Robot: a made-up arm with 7 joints. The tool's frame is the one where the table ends. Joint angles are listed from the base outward.
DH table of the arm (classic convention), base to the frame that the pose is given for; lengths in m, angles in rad. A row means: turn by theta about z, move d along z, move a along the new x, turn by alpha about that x. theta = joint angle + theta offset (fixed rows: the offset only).
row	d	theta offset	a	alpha
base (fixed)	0	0	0	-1.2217
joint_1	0	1.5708	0	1.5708
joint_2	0	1.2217	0	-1.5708
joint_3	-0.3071	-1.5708	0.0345	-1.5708
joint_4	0	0	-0.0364	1.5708
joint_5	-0.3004	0	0	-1.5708
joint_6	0	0	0	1.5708
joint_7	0	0	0	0
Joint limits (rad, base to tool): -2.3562..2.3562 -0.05..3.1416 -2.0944..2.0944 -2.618..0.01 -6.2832..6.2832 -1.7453..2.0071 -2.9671..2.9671
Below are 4 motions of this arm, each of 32 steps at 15 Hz.
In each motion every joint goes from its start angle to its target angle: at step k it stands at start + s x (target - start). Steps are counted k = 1, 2, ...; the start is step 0. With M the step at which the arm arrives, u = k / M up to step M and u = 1 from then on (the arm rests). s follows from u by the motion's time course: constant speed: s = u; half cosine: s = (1 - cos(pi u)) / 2; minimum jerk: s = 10 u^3 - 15 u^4 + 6 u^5.
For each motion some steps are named. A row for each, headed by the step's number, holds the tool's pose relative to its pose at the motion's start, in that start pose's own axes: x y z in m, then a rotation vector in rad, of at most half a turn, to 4 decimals.
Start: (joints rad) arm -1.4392 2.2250 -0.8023 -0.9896 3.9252 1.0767 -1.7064
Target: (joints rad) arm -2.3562 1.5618 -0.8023 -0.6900 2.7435 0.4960 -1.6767
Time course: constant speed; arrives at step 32
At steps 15, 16, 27, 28, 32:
15: -0.0478 0.0158 -0.0460 0.1514 0.0085 -0.1510
16: -0.0497 0.0158 -0.0520 0.1613 0.0077 -0.1629
27: -0.0497 0.0014 -0.1347 0.2721 -0.0190 -0.3148
28: -0.0475 -0.0013 -0.1433 0.2825 -0.0234 -0.3306
32: -0.0348 -0.0146 -0.1782 0.3251 -0.0454 -0.3978

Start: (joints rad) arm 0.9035 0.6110 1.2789 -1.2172 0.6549 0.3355 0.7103
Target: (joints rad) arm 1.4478 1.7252 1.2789 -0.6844 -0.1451 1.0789 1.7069
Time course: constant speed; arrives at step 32
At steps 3, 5, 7, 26, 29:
3: 0.0380 -0.0223 -0.0104 0.0554 -0.0081 -0.0518
5: 0.0619 -0.0396 -0.0161 0.0956 -0.0211 -0.0841
7: 0.0844 -0.0587 -0.0209 0.1375 -0.0407 -0.1144
26: 0.1958 -0.3066 -0.0253 0.4421 -0.5495 -0.2848
29: 0.1926 -0.3507 -0.0206 0.4468 -0.6729 -0.2907

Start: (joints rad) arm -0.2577 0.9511 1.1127 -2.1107 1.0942 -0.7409 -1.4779
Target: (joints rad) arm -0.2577 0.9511 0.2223 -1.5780 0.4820 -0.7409 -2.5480
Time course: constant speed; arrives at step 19
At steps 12, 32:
12: 0.0109 -0.0933 0.1833 -0.5700 -0.3174 -0.7297
32: 0.0370 -0.0904 0.3052 -0.7360 -0.8203 -1.0247

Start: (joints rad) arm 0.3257 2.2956 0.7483 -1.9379 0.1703 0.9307 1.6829
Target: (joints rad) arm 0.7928 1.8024 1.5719 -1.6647 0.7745 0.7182 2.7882
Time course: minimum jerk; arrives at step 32
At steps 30, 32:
30: 0.0438 0.2378 0.0243 0.2852 -0.1026 2.0851
32: 0.0439 0.2384 0.0246 0.2854 -0.1040 2.0894

